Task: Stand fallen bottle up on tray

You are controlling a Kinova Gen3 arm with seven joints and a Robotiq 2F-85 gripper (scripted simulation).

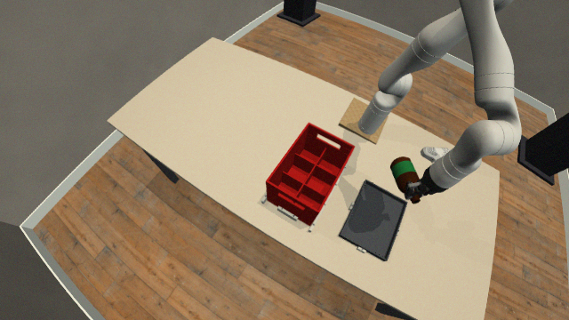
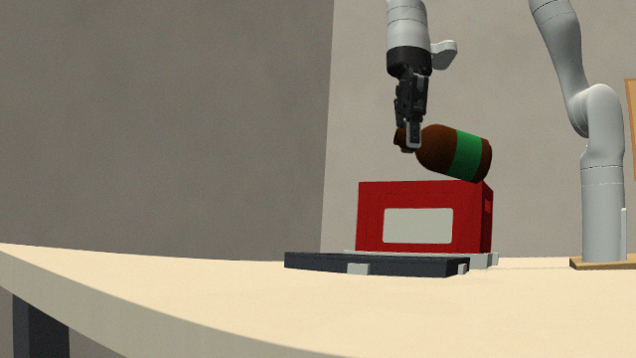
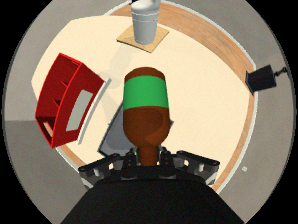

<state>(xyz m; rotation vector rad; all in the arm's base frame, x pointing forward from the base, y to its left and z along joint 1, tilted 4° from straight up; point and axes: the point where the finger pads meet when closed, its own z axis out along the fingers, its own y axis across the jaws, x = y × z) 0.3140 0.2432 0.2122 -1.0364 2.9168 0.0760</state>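
Now: hand 40 mm past the brown bottle, 30 mm to the left of it and 10 mm above it. Round my hand: dark grey tray (190 mm below, 50 mm ahead, 30 mm to the right); red crate (320 mm to the right, 120 mm below, 90 mm ahead).
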